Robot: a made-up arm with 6 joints.
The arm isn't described. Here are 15 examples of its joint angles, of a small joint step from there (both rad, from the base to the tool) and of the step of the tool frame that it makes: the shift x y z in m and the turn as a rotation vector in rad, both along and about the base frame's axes.
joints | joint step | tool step
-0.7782 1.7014 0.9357 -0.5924 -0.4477 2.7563 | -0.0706 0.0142 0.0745 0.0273 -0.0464 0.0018 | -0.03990 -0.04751 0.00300 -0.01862 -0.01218 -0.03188
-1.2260 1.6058 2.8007 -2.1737 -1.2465 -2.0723 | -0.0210 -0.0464 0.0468 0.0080 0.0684 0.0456 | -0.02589 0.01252 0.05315 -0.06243 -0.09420 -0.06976
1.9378 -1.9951 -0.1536 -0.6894 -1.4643 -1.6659 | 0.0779 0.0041 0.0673 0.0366 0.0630 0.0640 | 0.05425 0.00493 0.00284 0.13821 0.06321 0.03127
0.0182 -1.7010 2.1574 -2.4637 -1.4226 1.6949 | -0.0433 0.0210 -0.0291 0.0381 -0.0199 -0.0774 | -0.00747 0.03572 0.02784 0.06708 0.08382 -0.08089
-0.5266 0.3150 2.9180 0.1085 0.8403 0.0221 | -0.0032 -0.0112 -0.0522 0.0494 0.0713 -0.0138 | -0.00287 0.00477 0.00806 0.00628 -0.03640 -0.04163
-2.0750 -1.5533 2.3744 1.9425 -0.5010 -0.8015 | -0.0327 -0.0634 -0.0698 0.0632 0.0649 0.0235 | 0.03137 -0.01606 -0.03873 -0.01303 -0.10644 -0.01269
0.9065 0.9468 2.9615 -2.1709 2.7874 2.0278 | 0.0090 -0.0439 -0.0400 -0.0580 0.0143 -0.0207 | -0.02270 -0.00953 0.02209 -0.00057 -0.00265 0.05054
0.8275 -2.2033 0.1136 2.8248 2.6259 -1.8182 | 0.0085 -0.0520 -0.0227 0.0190 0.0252 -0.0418 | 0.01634 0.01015 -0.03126 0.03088 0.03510 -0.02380
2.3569 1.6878 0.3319 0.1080 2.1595 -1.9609 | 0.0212 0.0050 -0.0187 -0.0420 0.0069 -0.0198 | -0.00382 -0.01653 -0.00748 -0.02910 0.00293 -0.00569
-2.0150 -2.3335 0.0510 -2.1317 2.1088 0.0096 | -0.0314 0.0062 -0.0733 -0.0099 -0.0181 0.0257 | 0.00953 -0.02461 0.01298 0.09505 -0.00754 -0.03402
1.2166 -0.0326 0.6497 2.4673 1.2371 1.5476 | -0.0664 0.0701 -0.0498 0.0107 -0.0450 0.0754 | 0.04360 0.07080 -0.02470 -0.05517 -0.02729 -0.06556
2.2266 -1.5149 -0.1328 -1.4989 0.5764 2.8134 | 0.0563 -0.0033 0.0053 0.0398 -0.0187 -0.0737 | 0.02696 0.01787 -0.00019 0.04712 0.01549 0.08236
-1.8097 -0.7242 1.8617 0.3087 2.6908 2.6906 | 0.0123 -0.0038 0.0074 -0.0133 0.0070 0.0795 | -0.01277 0.00262 -0.00412 -0.01434 0.06133 0.08294
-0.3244 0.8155 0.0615 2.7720 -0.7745 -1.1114 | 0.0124 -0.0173 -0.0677 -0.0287 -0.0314 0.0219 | -0.01372 0.01207 -0.00163 -0.00002 0.02855 -0.01557
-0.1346 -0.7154 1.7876 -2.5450 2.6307 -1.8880 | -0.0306 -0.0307 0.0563 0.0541 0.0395 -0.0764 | -0.02743 0.01855 -0.02341 0.11717 -0.09443 -0.05530
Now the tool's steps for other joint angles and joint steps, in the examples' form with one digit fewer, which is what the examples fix.
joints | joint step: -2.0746 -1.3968 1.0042 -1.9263 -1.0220 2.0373 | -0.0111 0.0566 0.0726 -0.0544 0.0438 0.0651
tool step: 0.0141 -0.0082 0.0355 -0.0570 0.0014 0.0472
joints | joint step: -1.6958 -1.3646 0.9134 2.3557 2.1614 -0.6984 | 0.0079 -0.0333 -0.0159 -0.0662 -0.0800 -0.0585
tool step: -0.0079 0.0136 -0.0306 -0.0409 -0.0418 0.0954
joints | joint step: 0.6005 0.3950 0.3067 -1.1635 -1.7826 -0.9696 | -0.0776 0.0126 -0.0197 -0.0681 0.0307 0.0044
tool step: 0.0171 -0.0281 -0.0150 0.0466 0.0495 -0.1116
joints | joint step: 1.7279 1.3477 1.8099 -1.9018 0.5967 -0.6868 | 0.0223 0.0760 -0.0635 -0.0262 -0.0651 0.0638
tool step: -0.0276 0.0088 -0.0939 -0.1385 -0.0778 0.0789
